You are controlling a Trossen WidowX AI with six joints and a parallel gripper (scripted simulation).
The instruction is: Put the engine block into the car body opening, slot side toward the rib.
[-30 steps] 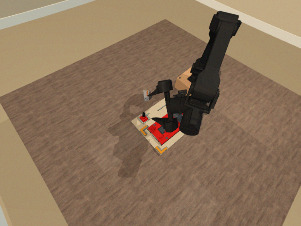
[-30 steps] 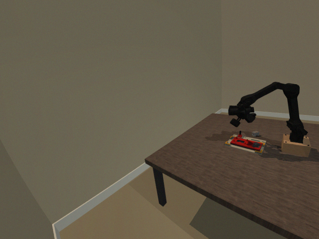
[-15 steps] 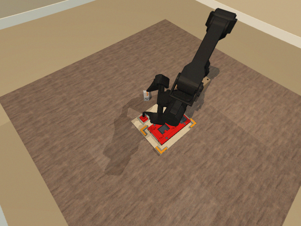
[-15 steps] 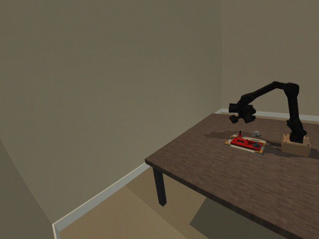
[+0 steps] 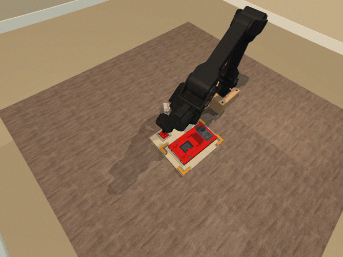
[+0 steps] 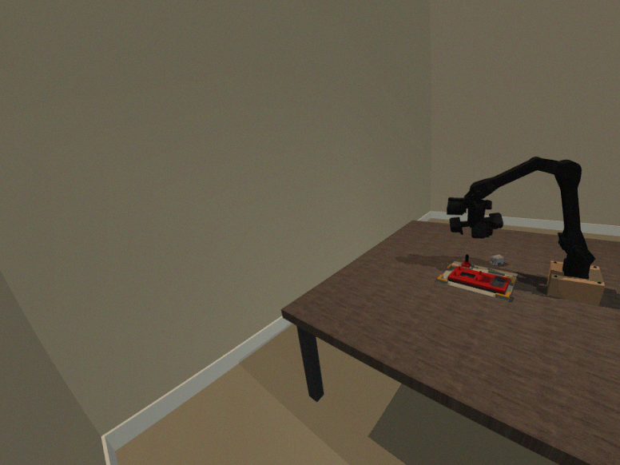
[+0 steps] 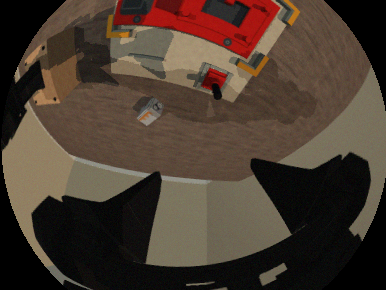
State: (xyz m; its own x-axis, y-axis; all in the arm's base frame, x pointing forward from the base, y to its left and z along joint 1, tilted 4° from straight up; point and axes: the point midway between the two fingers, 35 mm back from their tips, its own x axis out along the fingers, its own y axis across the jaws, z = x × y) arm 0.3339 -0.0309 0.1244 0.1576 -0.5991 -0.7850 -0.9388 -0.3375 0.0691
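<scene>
Right now my gripper tip is 15 cm above the engine block, 9 cm past it and 8 cm to the left of it.
</scene>
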